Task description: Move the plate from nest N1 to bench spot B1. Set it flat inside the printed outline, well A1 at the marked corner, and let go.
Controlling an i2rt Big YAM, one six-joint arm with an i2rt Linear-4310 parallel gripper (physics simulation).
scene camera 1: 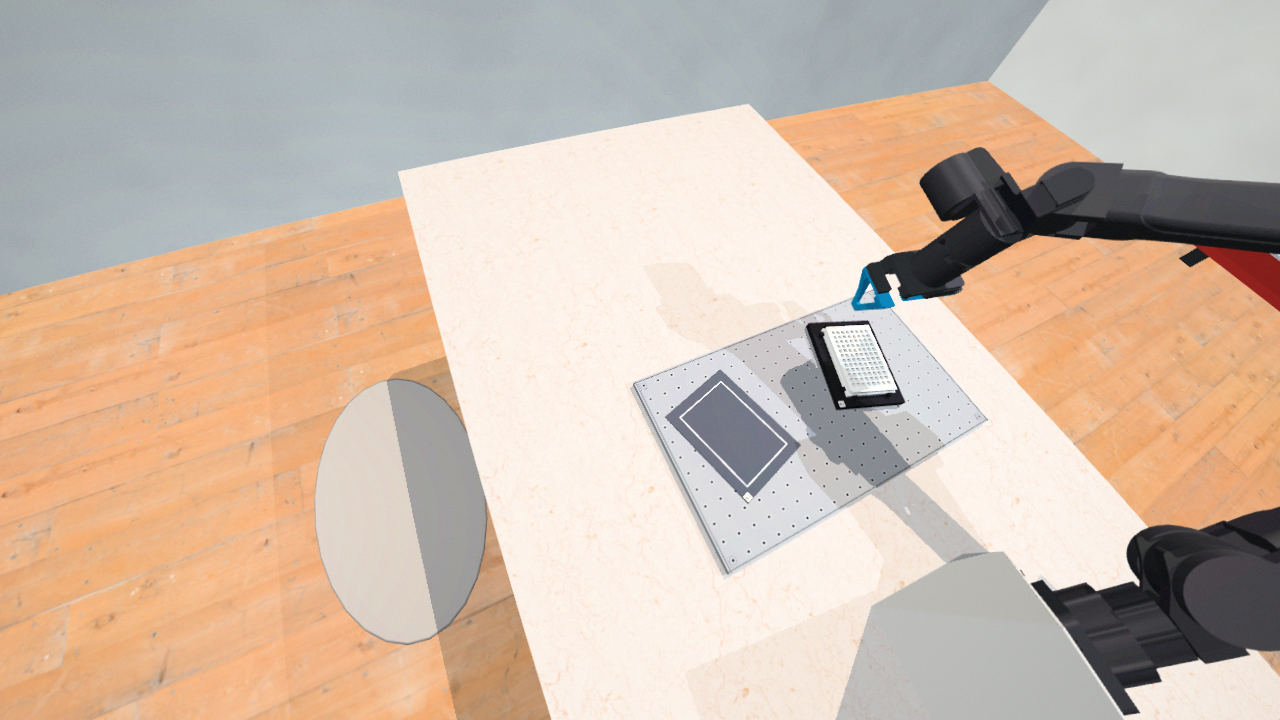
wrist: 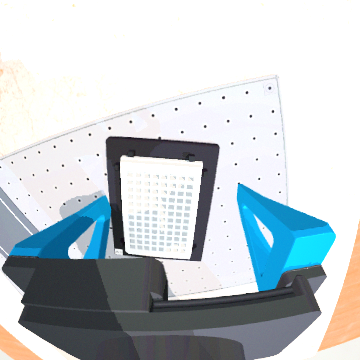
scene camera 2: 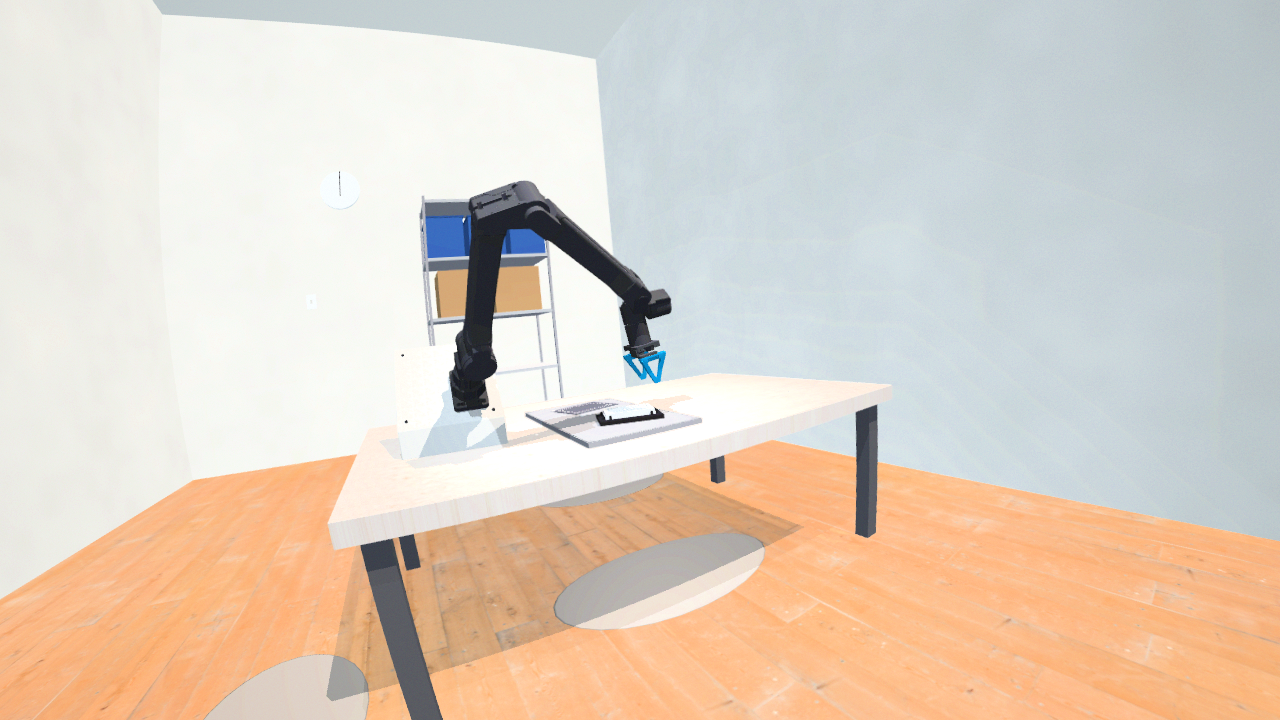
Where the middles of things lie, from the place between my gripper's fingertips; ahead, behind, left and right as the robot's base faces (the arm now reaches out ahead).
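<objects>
There is the black pad point(scene camera 1: 830, 374), which I find 6 cm behind my hand, 3 cm to the left of it and 9 cm below it. The white well plate point(scene camera 1: 861, 368) is 3 cm to the left of my hand and 6 cm behind it, and it is 7 cm below my hand.
</objects>
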